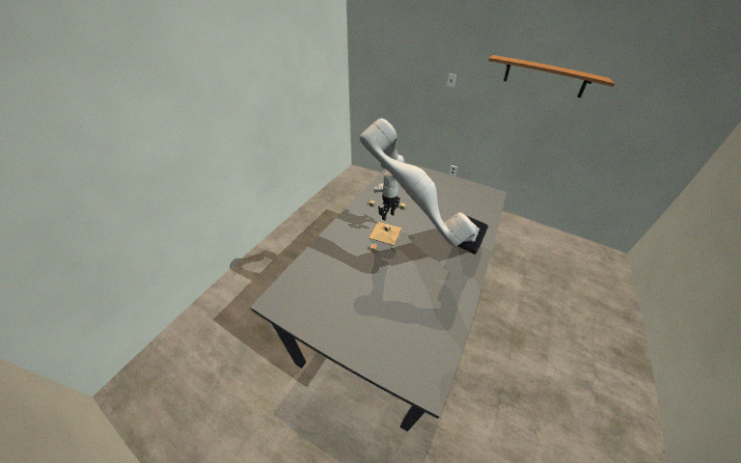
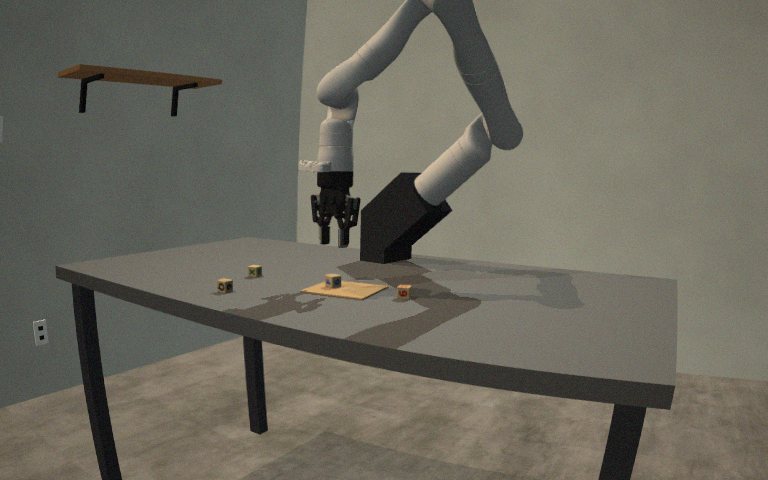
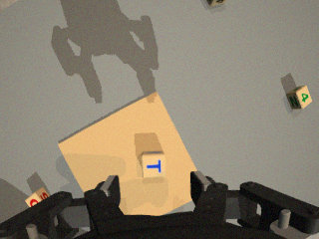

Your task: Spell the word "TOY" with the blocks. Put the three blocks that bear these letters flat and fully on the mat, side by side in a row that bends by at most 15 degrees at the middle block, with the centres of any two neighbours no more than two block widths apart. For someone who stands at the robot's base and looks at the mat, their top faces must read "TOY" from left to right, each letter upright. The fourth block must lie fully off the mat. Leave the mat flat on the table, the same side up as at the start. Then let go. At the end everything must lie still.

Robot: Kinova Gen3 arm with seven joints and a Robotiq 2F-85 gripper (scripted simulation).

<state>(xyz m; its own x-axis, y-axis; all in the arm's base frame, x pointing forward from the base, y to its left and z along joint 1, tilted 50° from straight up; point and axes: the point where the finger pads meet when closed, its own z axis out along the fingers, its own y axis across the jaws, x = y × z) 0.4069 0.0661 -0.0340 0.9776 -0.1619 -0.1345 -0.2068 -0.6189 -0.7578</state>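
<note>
Right now my hand is 3 cm to the right of the tan mat and 10 cm above it. Also, from my hand: block (2 cm behind, 16 cm to the left, 9 cm below).
</note>
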